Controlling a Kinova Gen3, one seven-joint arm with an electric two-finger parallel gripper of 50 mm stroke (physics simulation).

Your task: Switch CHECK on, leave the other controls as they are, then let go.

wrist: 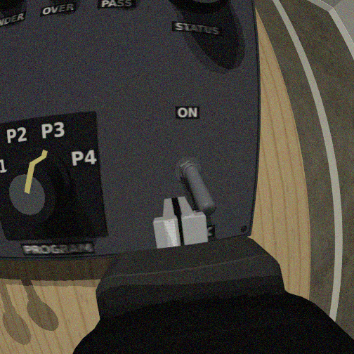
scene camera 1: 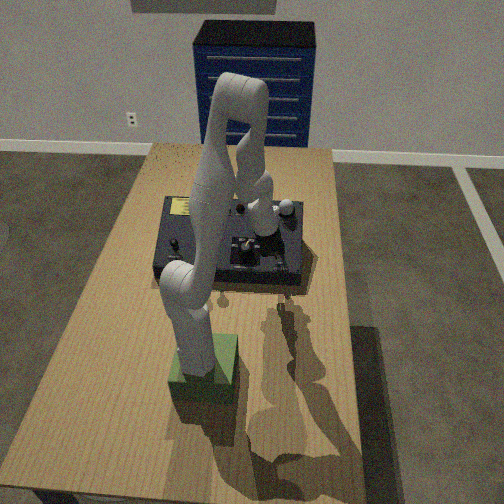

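Note:
The CHECK toggle (wrist: 198, 189) is a grey lever at the right of the dark control panel (wrist: 135, 80) (scene camera 1: 172, 227). In the wrist view it leans down and right, away from the ON label (wrist: 187, 112). The lower label (wrist: 210, 231) is mostly hidden behind the fingers. My gripper (wrist: 175, 211) is shut and empty. Its fingertips are just left of the lever's free end in the wrist view; whether they touch it I cannot tell. In the scene view the fingertips are too small and dark to make out.
The PROGRAM knob (wrist: 27, 195) (scene camera 1: 246, 245) points near P3, left of the fingers. A white STATUS dome (scene camera 1: 286, 206) stands at the back right of the panel. A black-knobbed lever (scene camera 1: 174, 244) stands at the left. The panel rests on a wooden table (scene camera 1: 115, 320).

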